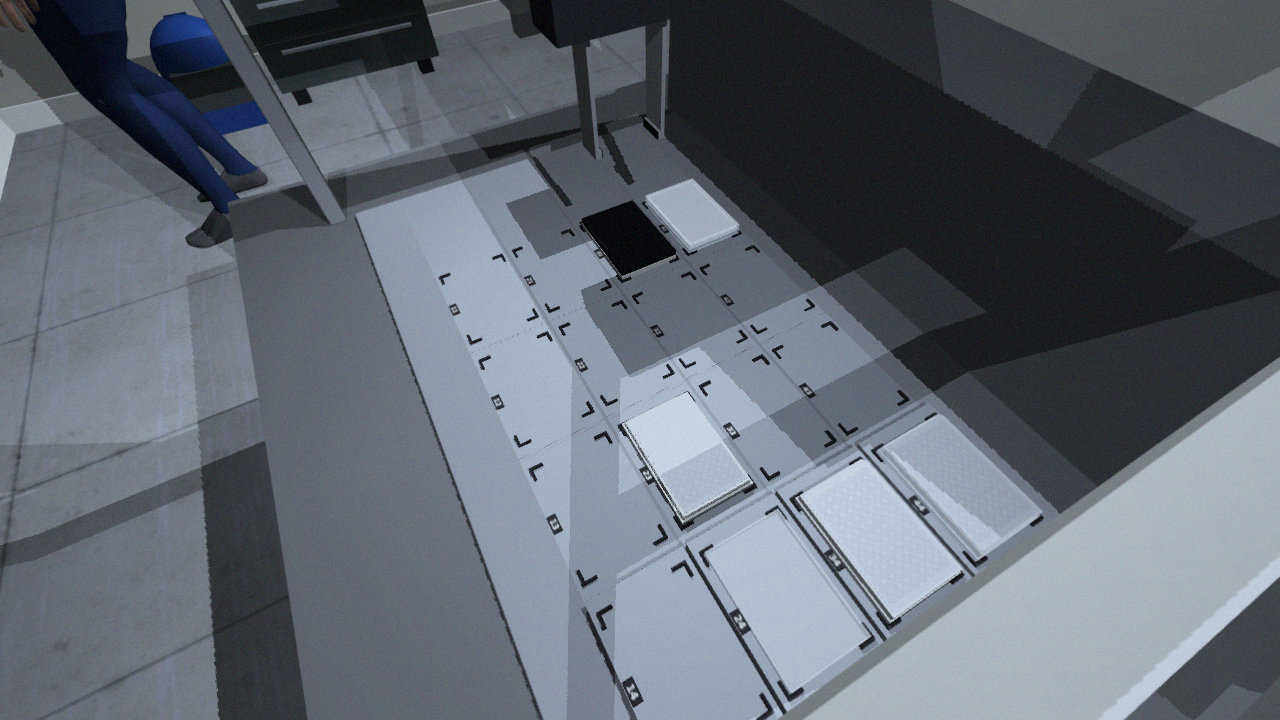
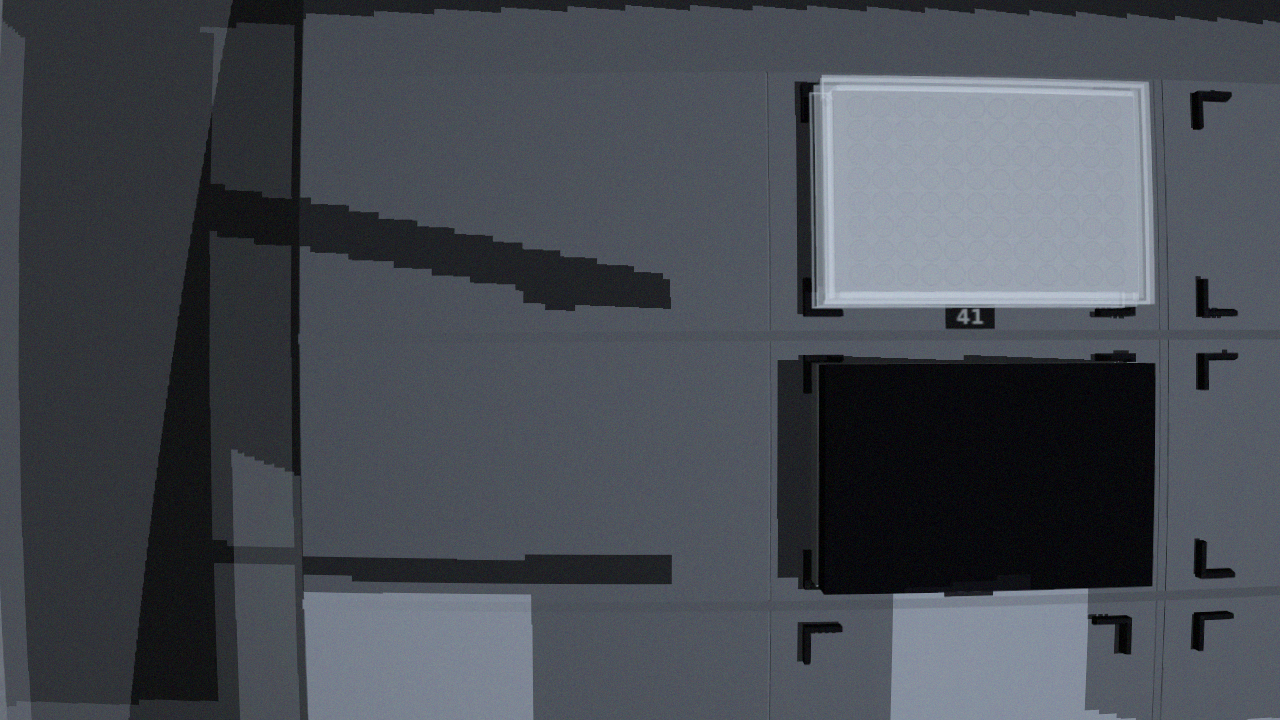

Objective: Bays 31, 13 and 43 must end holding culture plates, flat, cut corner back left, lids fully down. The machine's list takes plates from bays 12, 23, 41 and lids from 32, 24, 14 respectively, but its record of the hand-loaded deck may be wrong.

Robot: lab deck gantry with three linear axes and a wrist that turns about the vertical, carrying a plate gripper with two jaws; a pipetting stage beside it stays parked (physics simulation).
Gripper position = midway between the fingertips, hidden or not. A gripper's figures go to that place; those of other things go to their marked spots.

Labels:
The gripper [image 1: 623, 141] is 70 cm from the lens. A black-topped plate [image 1: 630, 240]: 77 cm from the lens. A thin clear lid [image 1: 696, 218]: 81 cm from the lens.

